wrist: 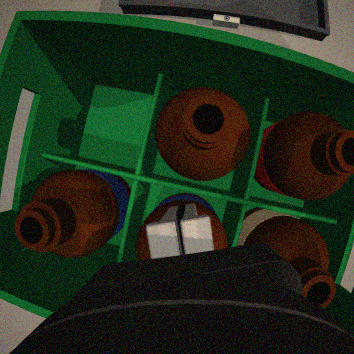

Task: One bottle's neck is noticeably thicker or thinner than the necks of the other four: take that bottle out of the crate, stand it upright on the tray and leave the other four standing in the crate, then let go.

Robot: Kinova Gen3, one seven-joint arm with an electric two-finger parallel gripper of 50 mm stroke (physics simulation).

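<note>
The green crate holds five brown bottles. One bottle stands in the upper middle compartment, its dark mouth facing the camera. A bottle with a red label is at the upper right. A bottle with a blue label is at the lower left. A bottle with a beige label is at the lower right. A blue-labelled bottle is in the lower middle, its neck hidden behind my gripper. My gripper is shut in front of this bottle, its pale fingertips almost touching, with no bottle between them. The dark tray lies beyond the crate.
Thin green dividers separate the compartments. The upper left compartment holds no bottle. The crate's left wall has a handle slot, and its far wall stands between the bottles and the tray. A small light plate is on the tray's near side.
</note>
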